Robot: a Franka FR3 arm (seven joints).
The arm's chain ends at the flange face. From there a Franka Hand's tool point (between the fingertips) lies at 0.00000 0.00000 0.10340 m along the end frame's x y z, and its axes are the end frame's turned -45 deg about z.
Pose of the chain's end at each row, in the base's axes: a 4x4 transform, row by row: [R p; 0 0 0 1], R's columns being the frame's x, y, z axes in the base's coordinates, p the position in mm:
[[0.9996 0.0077 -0.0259 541.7], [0.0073 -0.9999 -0.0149 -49.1], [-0.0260 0.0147 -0.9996 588.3], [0 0 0 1]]
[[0.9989 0.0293 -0.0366 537.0], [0.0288 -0.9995 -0.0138 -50.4], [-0.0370 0.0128 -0.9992 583.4], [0 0 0 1]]
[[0.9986 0.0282 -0.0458 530.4], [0.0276 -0.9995 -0.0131 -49.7], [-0.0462 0.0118 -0.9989 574.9], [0 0 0 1]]
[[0.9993 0.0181 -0.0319 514.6], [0.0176 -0.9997 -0.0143 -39.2], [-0.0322 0.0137 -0.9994 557.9], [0 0 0 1]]
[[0.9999 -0.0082 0.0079 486.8], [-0.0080 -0.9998 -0.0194 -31.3], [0.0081 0.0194 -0.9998 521.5], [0 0 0 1]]
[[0.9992 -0.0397 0.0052 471.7], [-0.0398 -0.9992 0.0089 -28.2], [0.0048 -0.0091 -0.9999 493.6], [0 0 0 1]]
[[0.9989 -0.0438 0.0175 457.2], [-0.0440 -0.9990 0.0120 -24.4], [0.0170 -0.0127 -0.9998 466.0], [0 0 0 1]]
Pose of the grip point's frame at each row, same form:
[[0.7014 0.7123 -0.0259 539.0], [0.7122 -0.7019 -0.0149 -50.6], [-0.0288 -0.0080 -0.9996 484.9], [0 0 0 1]]
[[0.6856 0.7270 -0.0366 533.2], [0.7271 -0.6864 -0.0138 -51.8], [-0.0352 -0.0171 -0.9992 480.1], [0 0 0 1]]
[[0.6862 0.7261 -0.0458 525.7], [0.7263 -0.6872 -0.0131 -51.1], [-0.0410 -0.0243 -0.9989 471.6], [0 0 0 1]]
[[0.6938 0.7194 -0.0319 511.3], [0.7193 -0.6944 -0.0143 -40.7], [-0.0325 -0.0131 -0.9994 454.6], [0 0 0 1]]
[[0.7128 0.7012 0.0079 487.6], [0.7013 -0.7126 -0.0194 -33.3], [-0.0080 0.0194 -0.9998 418.1], [0 0 0 1]]
[[0.7346 0.6785 0.0052 472.2], [0.6784 -0.7347 0.0089 -27.3], [0.0098 -0.0030 -0.9999 390.2], [0 0 0 1]]
[[0.7373 0.6754 0.0175 459.0], [0.6753 -0.7375 0.0120 -23.2], [0.0210 0.0030 -0.9998 362.6], [0 0 0 1]]

